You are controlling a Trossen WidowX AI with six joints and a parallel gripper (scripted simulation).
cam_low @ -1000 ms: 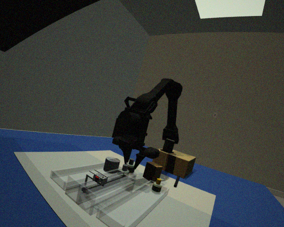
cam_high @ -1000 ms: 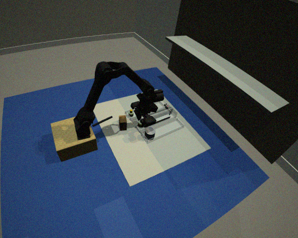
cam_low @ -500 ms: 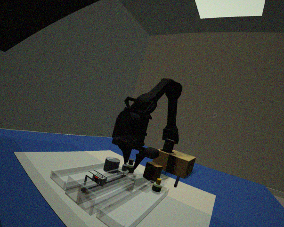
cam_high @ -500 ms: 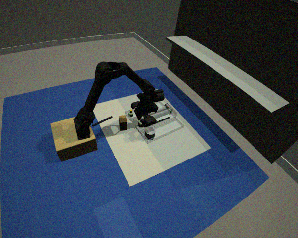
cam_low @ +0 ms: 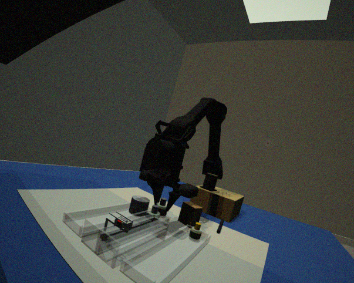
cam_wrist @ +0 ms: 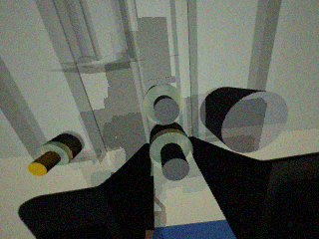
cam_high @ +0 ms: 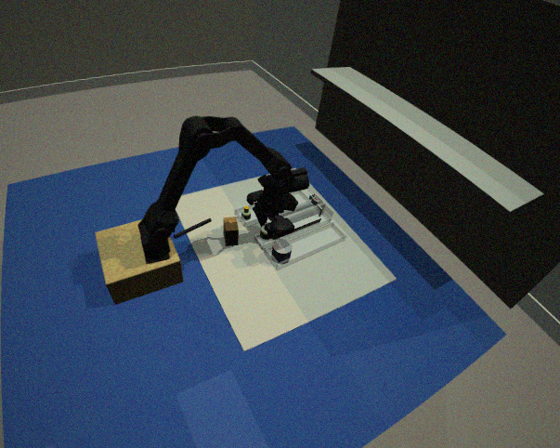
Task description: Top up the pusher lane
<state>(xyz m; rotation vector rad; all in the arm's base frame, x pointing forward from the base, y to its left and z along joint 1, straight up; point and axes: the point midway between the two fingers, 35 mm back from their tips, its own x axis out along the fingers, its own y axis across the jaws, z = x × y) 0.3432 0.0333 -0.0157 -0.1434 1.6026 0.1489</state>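
My gripper tip is now 7 cm to the left of the wide grey cylinder, 2 cm short of it and 2 cm above it. The rest, counted from my gripper tip: brown block (10 cm behind, 4 cm to the left, 1 cm below); red mark (21 cm ahead, 8 cm to the left, 2 cm above); sprung lane (14 cm ahead, 5 cm to the left, 3 cm below).
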